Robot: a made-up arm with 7 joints. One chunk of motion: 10 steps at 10 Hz.
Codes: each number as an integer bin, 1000 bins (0 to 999) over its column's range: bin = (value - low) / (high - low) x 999, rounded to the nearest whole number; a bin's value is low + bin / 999 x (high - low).
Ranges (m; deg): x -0.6..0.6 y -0.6..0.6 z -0.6..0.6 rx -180..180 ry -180..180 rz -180..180
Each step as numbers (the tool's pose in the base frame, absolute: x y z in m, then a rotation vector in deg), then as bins.
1 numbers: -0.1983 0.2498 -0.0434 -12.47 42.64 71.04
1 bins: 334 707 463 465 618 697
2 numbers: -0.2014 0.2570 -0.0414 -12.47 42.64 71.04
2 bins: 332 713 465 465 618 697
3 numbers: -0.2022 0.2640 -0.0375 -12.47 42.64 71.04
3 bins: 331 719 468 465 618 697
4 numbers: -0.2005 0.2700 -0.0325 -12.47 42.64 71.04
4 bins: 333 724 472 465 618 697
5 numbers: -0.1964 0.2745 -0.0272 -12.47 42.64 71.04
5 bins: 336 728 477 465 618 697
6 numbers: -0.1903 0.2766 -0.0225 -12.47 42.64 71.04
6 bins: 341 730 481 465 618 697
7 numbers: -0.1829 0.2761 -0.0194 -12.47 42.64 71.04
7 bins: 347 729 483 465 618 697
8 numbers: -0.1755 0.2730 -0.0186 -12.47 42.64 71.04
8 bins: 353 727 484 465 618 697
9 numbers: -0.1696 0.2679 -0.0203 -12.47 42.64 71.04
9 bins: 358 723 483 465 618 697
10 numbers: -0.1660 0.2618 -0.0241 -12.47 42.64 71.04
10 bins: 361 717 479 465 618 697
